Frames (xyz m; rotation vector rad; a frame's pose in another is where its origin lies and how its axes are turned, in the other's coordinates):
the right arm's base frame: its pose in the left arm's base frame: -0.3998 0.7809 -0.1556 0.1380 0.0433 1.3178
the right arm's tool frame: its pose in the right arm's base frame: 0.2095 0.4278 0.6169 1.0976 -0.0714 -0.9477
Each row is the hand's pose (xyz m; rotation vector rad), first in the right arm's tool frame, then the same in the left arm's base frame.
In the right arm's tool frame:
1: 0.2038 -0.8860 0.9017 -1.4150 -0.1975 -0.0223
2: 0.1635 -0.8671 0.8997 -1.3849 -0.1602 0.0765
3: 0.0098 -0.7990 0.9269 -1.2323 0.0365 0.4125
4: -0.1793 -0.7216 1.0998 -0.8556 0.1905 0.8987
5: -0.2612 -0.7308 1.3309 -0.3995 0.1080 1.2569
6: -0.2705 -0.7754 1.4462 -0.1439 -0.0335 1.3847
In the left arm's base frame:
1: -0.0779 0.0205 0.0464 -0.3754 0.2191 0.4866
2: -0.1078 0.0138 0.0787 -0.3210 0.2150 0.5744
3: -0.2004 -0.0378 0.2120 -0.1032 0.2597 0.9016
4: -0.2276 -0.1999 0.4233 0.3584 0.2227 1.2991
5: -0.1466 -0.4007 0.5387 0.8836 0.0279 1.4615
6: -0.0869 -0.5088 0.5498 1.1649 -0.1413 1.4346

